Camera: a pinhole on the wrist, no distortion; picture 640 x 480 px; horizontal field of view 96.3 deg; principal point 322.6 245.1 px. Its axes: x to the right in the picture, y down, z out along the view. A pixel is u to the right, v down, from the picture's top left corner.
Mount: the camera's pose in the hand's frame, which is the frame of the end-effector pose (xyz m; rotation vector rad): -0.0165 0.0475 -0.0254 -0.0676 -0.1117 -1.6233
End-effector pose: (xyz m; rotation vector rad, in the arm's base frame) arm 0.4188 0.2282 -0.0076 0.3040 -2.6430 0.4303
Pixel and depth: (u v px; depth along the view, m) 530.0 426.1 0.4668
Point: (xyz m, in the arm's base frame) 0.0827 -0.2068 -0.2462
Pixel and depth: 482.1 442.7 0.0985
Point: 0.3470 0.1945 -0.0557
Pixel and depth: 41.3 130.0 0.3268
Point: 0.3242 0.5379 -0.3938
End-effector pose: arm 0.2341 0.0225 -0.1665 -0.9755 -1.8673 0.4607
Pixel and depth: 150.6 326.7 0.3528
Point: 0.0742 0.2969 -0.4577
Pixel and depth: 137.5 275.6 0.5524
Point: -0.0016 0.3861 -0.6789
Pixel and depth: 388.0 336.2 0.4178
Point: -0.1448 0.1337 -0.2997
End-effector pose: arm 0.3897 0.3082 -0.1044 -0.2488 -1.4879 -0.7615
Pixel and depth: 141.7 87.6 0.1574
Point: 0.4054 0.5341 -0.1375
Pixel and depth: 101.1 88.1 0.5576
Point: 0.3712 1.0951 -0.1833
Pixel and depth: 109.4 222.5 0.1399
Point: 0.4099 0.5009 -0.0675
